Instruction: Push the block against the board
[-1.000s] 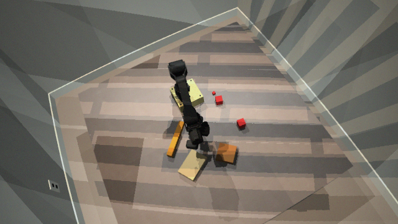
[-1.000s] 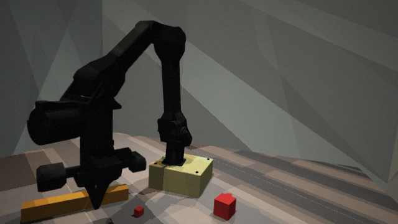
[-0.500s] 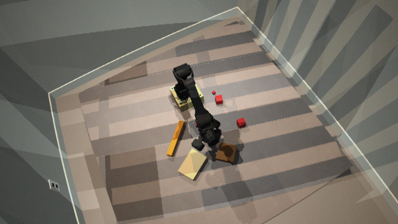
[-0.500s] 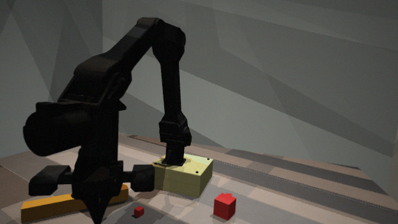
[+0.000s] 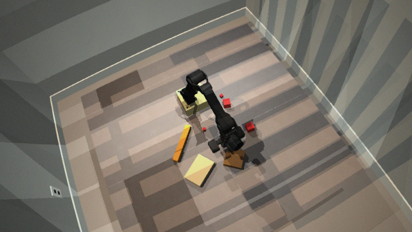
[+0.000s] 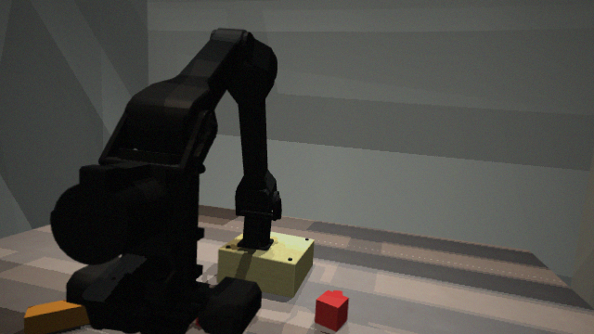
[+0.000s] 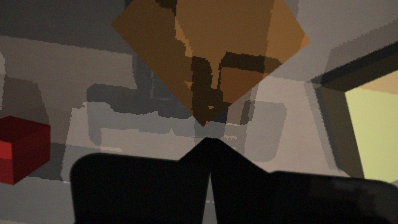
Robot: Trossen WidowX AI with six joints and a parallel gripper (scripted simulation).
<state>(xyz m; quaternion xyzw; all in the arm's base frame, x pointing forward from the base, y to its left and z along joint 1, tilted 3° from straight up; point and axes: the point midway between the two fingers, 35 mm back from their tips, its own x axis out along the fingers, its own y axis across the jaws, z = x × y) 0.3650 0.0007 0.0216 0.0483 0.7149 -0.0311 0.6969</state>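
My gripper tip is now 7 cm short of the orange-brown square block and 5 cm above it. Round my gripper tip: orange board: 18 cm behind, 18 cm to the right, 5 cm below; pale flat plate: 1 cm ahead, 19 cm to the right, 5 cm below.
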